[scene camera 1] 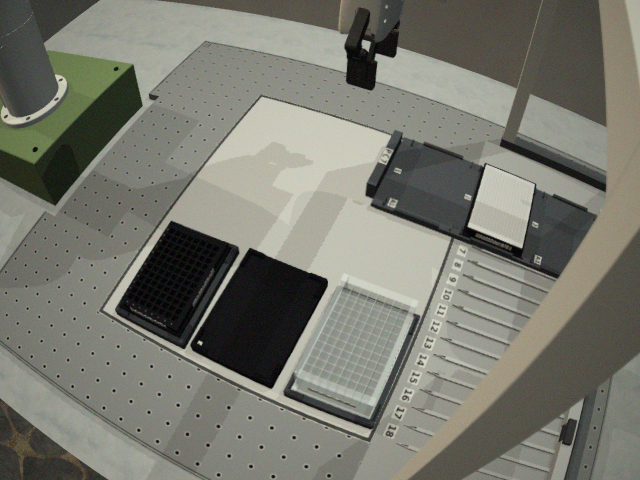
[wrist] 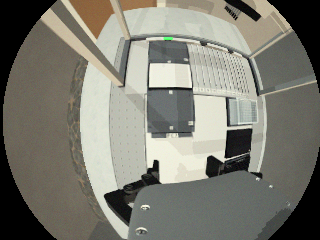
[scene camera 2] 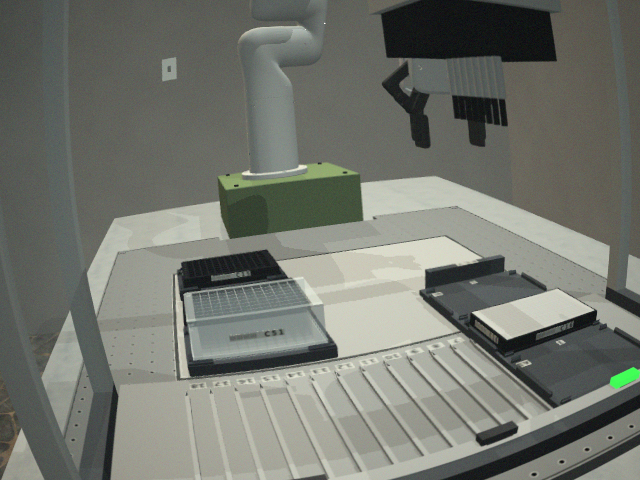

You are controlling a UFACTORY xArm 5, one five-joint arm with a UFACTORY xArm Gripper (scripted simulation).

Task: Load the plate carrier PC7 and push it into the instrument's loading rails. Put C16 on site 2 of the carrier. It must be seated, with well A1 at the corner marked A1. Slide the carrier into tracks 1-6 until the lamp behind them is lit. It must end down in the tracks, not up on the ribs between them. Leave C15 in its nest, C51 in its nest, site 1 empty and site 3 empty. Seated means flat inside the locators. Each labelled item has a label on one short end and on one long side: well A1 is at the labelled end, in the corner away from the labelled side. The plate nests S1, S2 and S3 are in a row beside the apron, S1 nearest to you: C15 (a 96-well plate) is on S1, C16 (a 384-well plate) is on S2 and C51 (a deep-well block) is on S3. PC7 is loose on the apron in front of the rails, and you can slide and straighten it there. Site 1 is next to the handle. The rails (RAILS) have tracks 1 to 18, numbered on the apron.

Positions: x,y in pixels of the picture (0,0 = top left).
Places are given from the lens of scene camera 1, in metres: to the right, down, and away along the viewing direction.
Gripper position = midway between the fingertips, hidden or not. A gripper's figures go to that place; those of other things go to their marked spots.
my gripper [scene camera 1: 372,69]: 0.06, -0.20, 0.59
black plate C15 [scene camera 1: 146,304]: -0.19, 0.07, 0.56
